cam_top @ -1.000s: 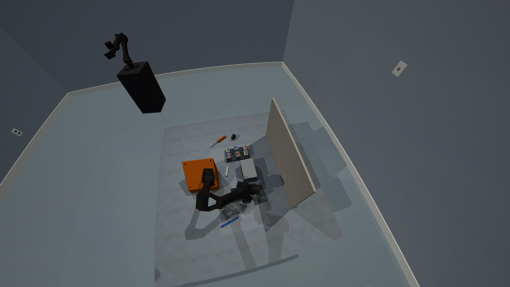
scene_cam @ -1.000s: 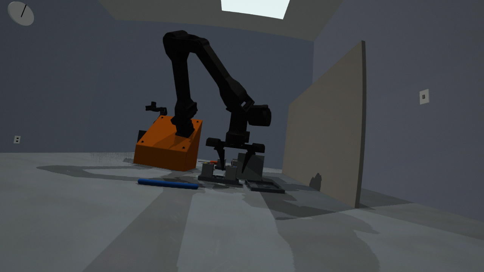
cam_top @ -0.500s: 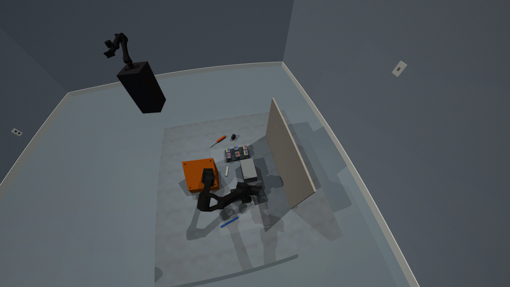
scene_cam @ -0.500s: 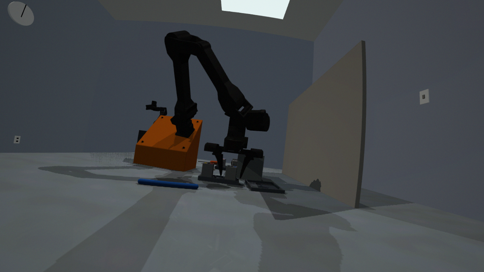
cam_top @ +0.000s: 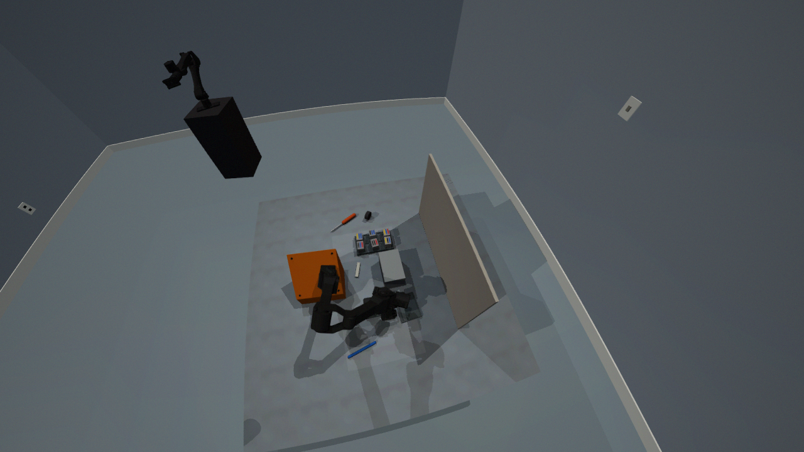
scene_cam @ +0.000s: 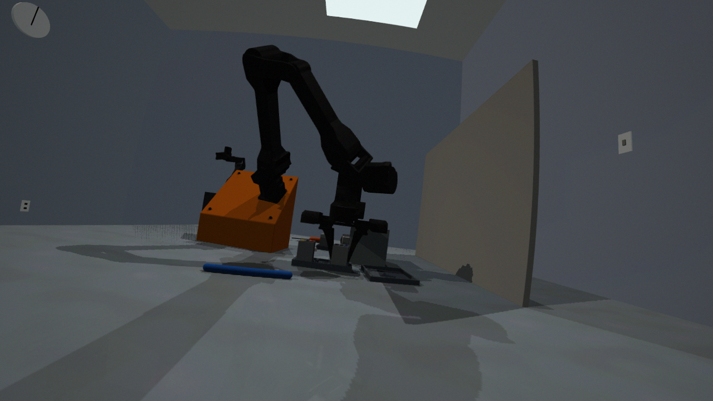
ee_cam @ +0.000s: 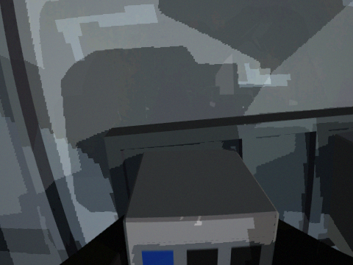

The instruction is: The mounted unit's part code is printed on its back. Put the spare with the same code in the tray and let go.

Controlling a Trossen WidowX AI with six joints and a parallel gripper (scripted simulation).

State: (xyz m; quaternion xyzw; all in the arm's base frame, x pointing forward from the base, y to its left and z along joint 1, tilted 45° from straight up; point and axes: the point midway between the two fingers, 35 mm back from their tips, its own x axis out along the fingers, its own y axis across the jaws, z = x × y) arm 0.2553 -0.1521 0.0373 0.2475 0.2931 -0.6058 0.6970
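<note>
The rack lies 4 cm behind my gripper tip, 1 cm to the right of it and 1 cm below it. The rest, counted from my gripper tip: dark-rimmed tray: 11 cm ahead, 1 cm below; then grey spare block: 2 cm above; then mounted unit: 19 cm to the left, 4 cm ahead, 3 cm above.
</note>
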